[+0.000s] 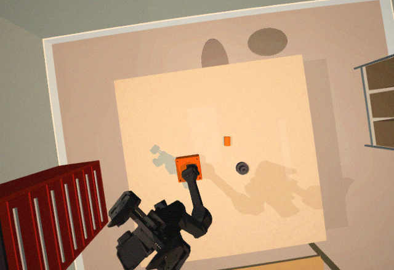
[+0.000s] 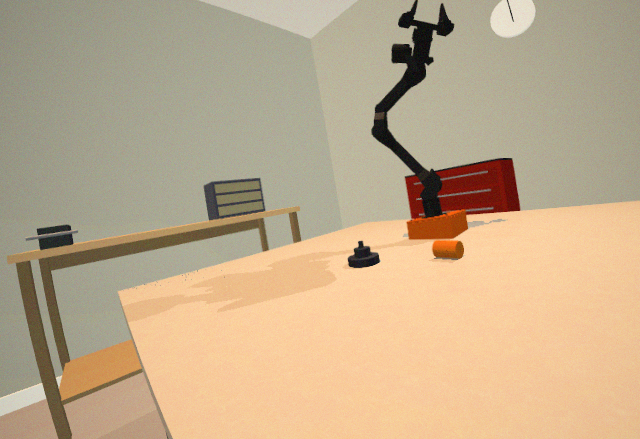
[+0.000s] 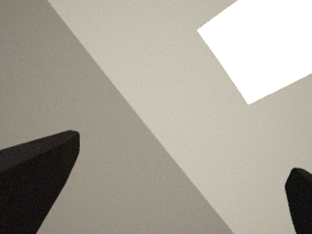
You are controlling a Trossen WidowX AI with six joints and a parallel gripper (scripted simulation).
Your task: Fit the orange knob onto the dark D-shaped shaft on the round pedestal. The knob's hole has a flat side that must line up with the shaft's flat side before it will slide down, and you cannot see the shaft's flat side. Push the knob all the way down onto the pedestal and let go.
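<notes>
Right now my gripper tip is 32 cm short of the orange knob, 4 cm to the right of it and 79 cm above it. Round my gripper tip: dark round pedestal (40 cm ahead, 16 cm to the right, 78 cm below).
</notes>
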